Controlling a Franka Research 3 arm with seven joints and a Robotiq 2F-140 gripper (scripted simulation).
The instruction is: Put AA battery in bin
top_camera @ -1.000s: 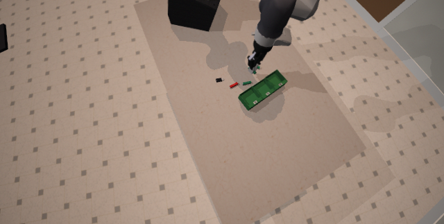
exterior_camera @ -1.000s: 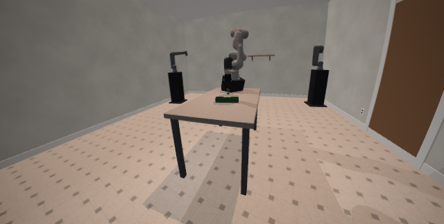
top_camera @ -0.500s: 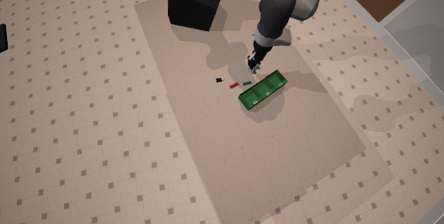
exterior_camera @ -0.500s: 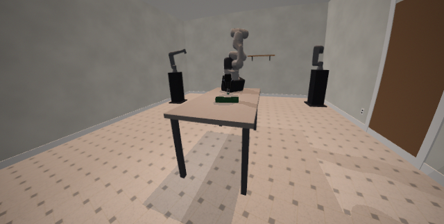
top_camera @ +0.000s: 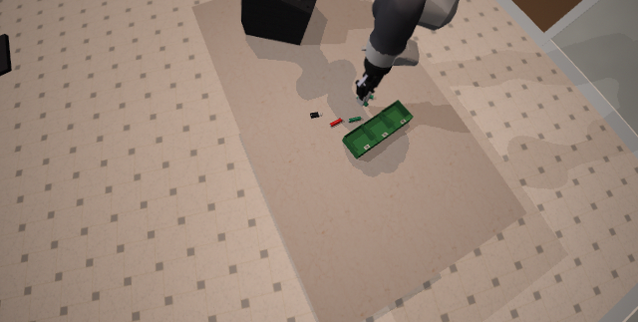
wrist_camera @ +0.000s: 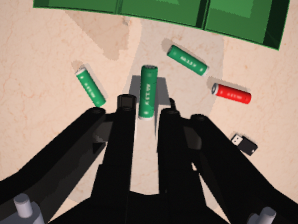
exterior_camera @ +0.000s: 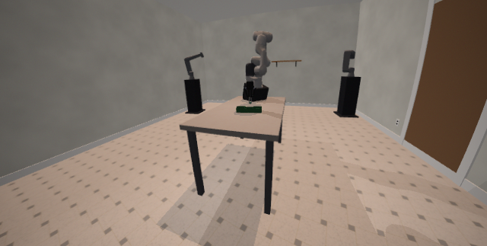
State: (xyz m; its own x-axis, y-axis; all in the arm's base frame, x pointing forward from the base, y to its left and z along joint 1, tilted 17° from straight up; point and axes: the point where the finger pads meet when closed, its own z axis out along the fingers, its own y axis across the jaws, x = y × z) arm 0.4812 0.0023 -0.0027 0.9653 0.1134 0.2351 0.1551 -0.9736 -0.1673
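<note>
My hand is 3 cm above the green AA battery. From my hand the other things lie so: black part: 6 cm behind, 15 cm to the right, 9 cm below; red cell: 10 cm to the right, 9 cm below; green bin: 10 cm ahead, 1 cm to the left, 7 cm below.
</note>
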